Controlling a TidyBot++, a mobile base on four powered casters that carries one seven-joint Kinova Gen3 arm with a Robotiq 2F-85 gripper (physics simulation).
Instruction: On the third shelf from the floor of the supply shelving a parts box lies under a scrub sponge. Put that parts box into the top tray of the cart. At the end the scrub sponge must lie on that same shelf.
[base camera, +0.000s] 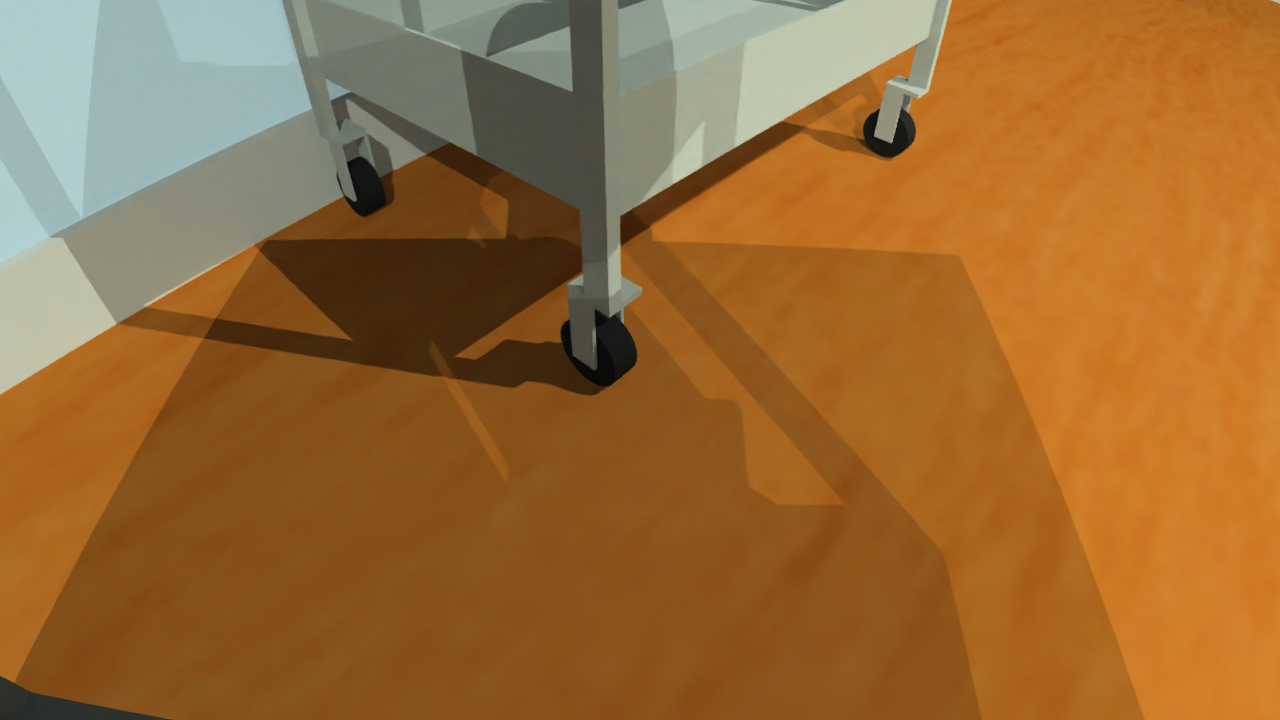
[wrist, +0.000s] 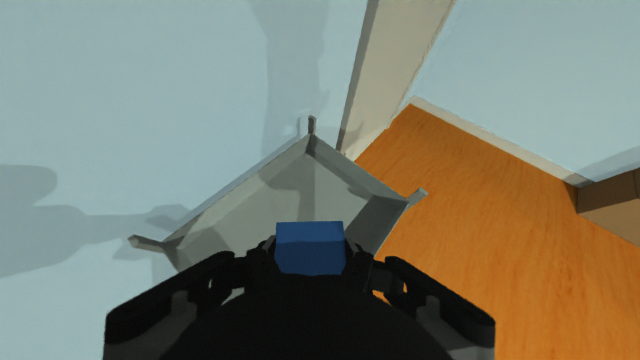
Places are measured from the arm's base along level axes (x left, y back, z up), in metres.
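Where they show: gripper, between the fingertips: (wrist: 310, 247).
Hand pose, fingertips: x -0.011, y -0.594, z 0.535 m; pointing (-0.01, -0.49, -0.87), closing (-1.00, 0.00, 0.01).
After its pixels a point has its place.
My gripper (wrist: 310, 247) @[x -0.011, y -0.594, z 0.535 m] is shut on a blue box, the parts box (wrist: 310, 248) @[x -0.011, y -0.591, z 0.551 m], at the lower middle of the wrist view. The cart's grey top tray (wrist: 280, 200) @[x 0.072, y -0.757, z 0.266 m] shows beyond and below the box, with raised walls and corner posts; its near part is hidden by the box and gripper. The tray's visible floor bears shadows. In the base camera view the cart (base camera: 595, 152) @[x 0.032, y -0.401, z -0.217 m] shows its lowest tray, near post and casters close in front of the base. The scrub sponge and the supply shelving's third shelf do not show in these views.
A light blue wall (base camera: 134, 116) @[x 0.398, y -0.539, z -0.252 m] (wrist: 150, 90) @[x 0.205, y -0.775, z 0.557 m] runs along the cart's left side. A pale door (wrist: 395, 55) @[x -0.337, y -1.407, z 0.362 m] is beyond the tray. The orange wood floor (base camera: 1118, 313) @[x -0.392, y -0.506, z -0.397 m] (wrist: 475, 215) @[x -1.172, y -1.002, z -0.397 m] extends to the right. A brown boxy object (wrist: 610, 200) @[x -2.008, y -1.087, z -0.232 m] stands at the right edge of the wrist view.
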